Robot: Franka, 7 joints.
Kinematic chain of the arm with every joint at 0, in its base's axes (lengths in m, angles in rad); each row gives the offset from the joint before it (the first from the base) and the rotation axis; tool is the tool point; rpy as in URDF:
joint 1: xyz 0 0 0.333 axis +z
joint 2: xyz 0 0 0 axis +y
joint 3: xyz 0 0 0.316 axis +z
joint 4: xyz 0.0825 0 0 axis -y
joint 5: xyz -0.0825 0 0.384 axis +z
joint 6: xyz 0 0 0 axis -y
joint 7: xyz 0.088 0 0 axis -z
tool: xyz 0 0 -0.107 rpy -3.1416 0 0
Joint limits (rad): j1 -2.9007..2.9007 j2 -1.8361..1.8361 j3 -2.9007..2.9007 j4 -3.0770..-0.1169 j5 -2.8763..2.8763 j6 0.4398..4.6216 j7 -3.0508..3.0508
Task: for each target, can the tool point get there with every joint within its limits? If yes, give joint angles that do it. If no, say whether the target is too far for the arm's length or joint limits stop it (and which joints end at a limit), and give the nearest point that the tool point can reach.
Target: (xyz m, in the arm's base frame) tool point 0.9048 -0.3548 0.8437
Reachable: no: too far | nearest point 0.7070 -0.2772 0.7321 | short by 0.240 m
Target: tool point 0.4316 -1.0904 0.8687
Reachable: no: too far | nearest point 0.2872 -0.7256 0.6895 | short by 0.431 m
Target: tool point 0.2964 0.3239 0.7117
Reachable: yes | joints 1.3766 -0.3840 -0.2086 -1.9749 -1.5305 1.3745 -0.1017
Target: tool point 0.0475 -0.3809 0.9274
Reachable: yes | joints -1.0094 0.0361 -0.8518 -0.9149 1.5169 0.8463 0.6983
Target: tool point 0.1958 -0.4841 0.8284
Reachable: yes | joints 0.8645 -0.3494 -1.9600 -1.3359 2.0087 1.0827 0.5189
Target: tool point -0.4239 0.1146 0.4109
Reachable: yes | joints 0.9570 0.7416 1.7640 -2.5777 1.8576 1.7942 0.7018
